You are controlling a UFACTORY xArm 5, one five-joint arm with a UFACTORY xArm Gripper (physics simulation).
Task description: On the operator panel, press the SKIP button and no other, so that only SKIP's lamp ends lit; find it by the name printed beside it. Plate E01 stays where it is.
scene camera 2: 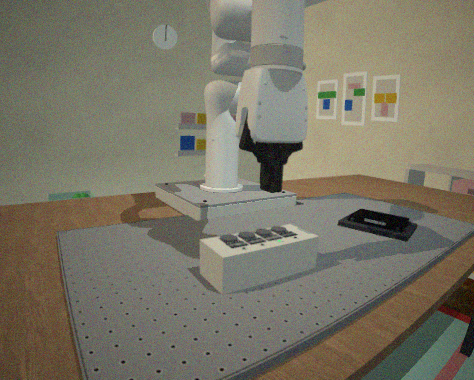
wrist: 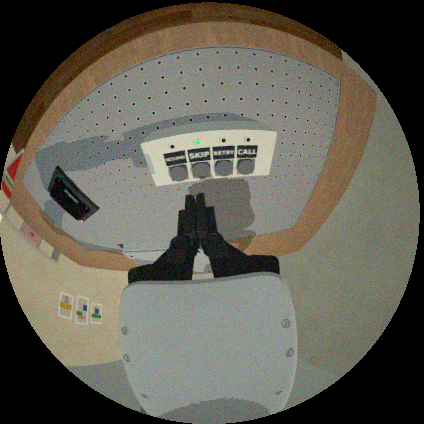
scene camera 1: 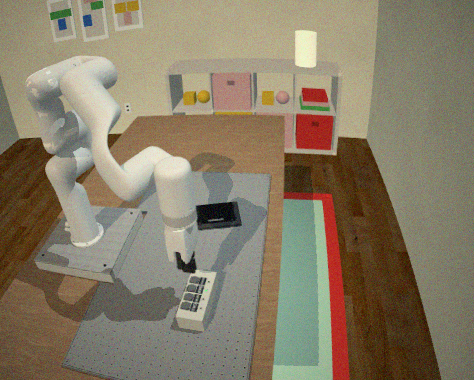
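Where they show: gripper, fingertip midpoint: [scene camera 2: 270, 190] [wrist: 196, 204] [scene camera 1: 189, 270]; arm's base, origin of the base link: [scene camera 2: 221, 188] [scene camera 1: 87, 235].
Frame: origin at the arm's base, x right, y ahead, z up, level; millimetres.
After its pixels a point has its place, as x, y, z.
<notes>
The white operator panel [scene camera 1: 191, 321] {260, 445, 13} [scene camera 2: 270, 265] {185, 473, -5} [wrist: 265, 155] {249, 437, 22} stands on the grey mat with a row of round grey buttons. In the wrist view the SKIP button [wrist: 201, 170] {162, 422, 25} is second from the left, below its printed name, and the SKIP lamp [wrist: 197, 143] {162, 459, 23} is lit green. The lamps above RETRY, CALL and the leftmost button are dark. My gripper [scene camera 1: 188, 271] {155, 425, 88} [scene camera 2: 271, 191] {155, 425, 88} [wrist: 196, 204] {155, 425, 88} is shut and empty, raised above the panel's level and clear of the buttons. The black plate [scene camera 1: 218, 215] {-176, 421, -4} [scene camera 2: 377, 222] {-160, 422, -9} [wrist: 72, 196] {-156, 412, -11} lies flat on the mat; its print is too small to read.
The perforated grey mat [scene camera 1: 150, 345] {331, 347, -31} [scene camera 2: 150, 320] {359, 487, -31} [wrist: 300, 100] {332, 521, -31} lies on the wooden table [scene camera 1: 210, 135] {-829, 238, -44}. The arm's base slab [scene camera 1: 120, 230] {-46, 114, 1} [scene camera 2: 250, 200] {0, 152, -2} stands beside the mat's inner side. A shelf unit [scene camera 1: 255, 66] with a lamp is against the far wall.
</notes>
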